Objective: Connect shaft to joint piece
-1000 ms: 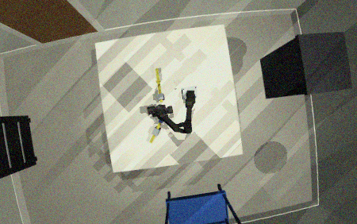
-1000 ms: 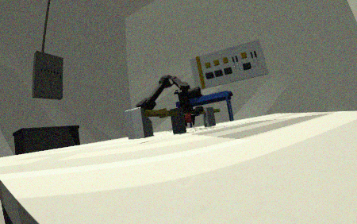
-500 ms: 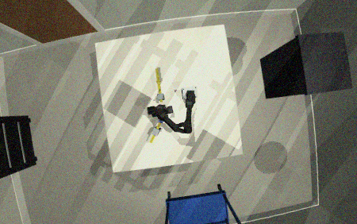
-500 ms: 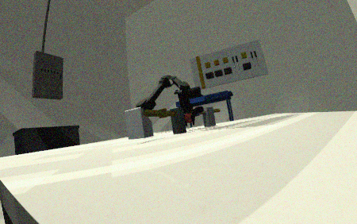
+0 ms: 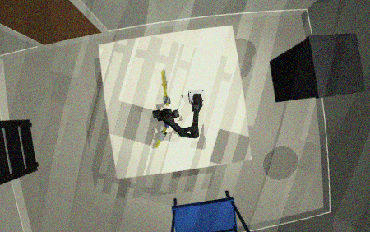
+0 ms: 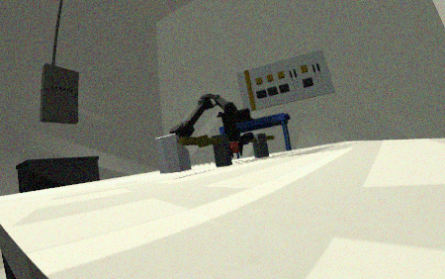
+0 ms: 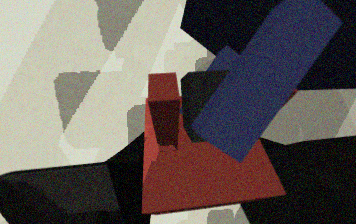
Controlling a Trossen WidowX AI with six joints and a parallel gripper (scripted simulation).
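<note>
The red joint piece is 5 cm above my gripper tip.
</note>
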